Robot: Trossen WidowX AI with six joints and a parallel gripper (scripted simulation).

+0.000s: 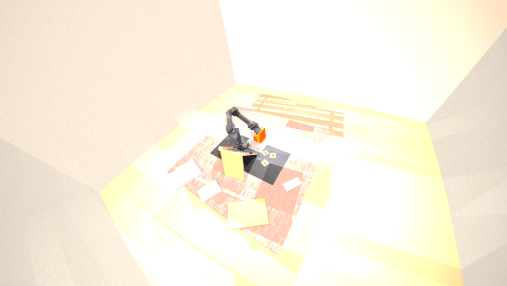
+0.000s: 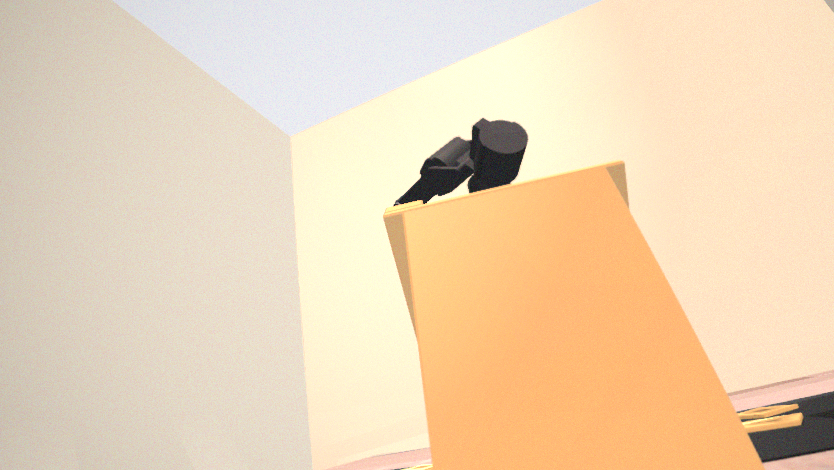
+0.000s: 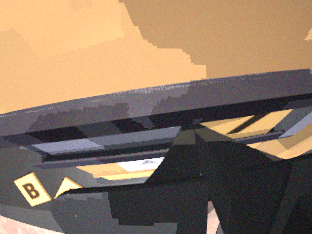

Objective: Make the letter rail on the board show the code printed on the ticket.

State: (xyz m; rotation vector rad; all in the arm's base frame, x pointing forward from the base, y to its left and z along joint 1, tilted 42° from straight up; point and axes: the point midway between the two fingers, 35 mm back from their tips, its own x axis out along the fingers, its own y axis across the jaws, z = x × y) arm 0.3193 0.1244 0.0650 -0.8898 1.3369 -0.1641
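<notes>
Now: the letter tile 12 cm behind my gripper tip, 22 cm to the right of it and 16 cm below it. Also, from my gripper tip: white ticket: 6 cm behind, 8 cm below; then flat yellow slab: 33 cm ahead, 38 cm to the left, 15 cm below; then black mat: 14 cm behind, 2 cm to the right, 16 cm below.
</notes>
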